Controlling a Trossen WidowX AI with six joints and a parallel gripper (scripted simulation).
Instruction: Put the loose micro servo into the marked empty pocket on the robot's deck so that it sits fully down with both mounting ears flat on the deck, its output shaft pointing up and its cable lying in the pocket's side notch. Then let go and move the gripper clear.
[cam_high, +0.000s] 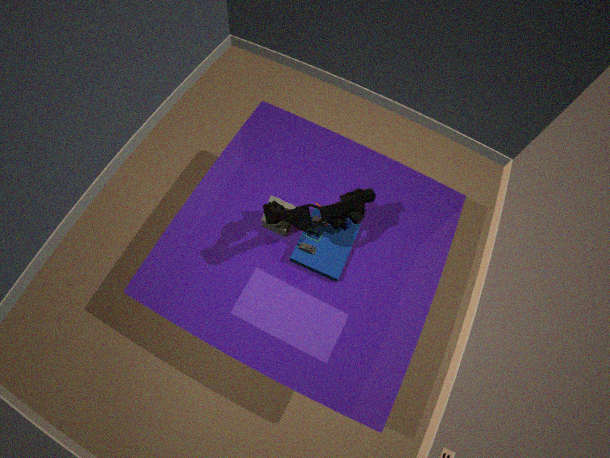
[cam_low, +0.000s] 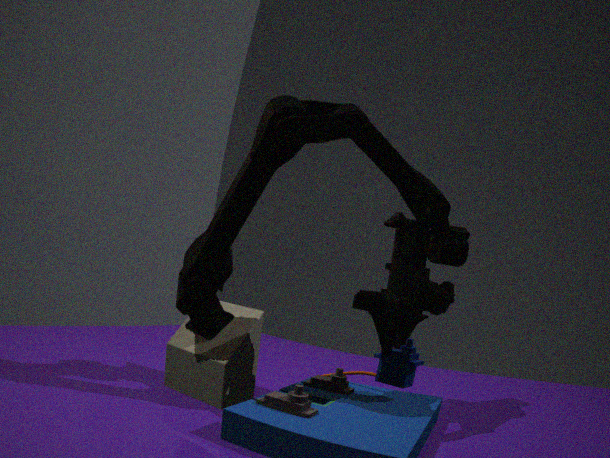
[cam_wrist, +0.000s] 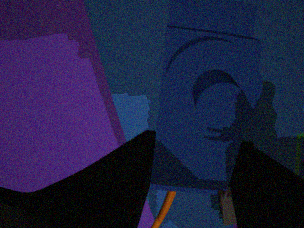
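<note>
The deck is 30 mm ahead of my gripper tip, 100 mm to the right of it and 100 mm below it.
</note>
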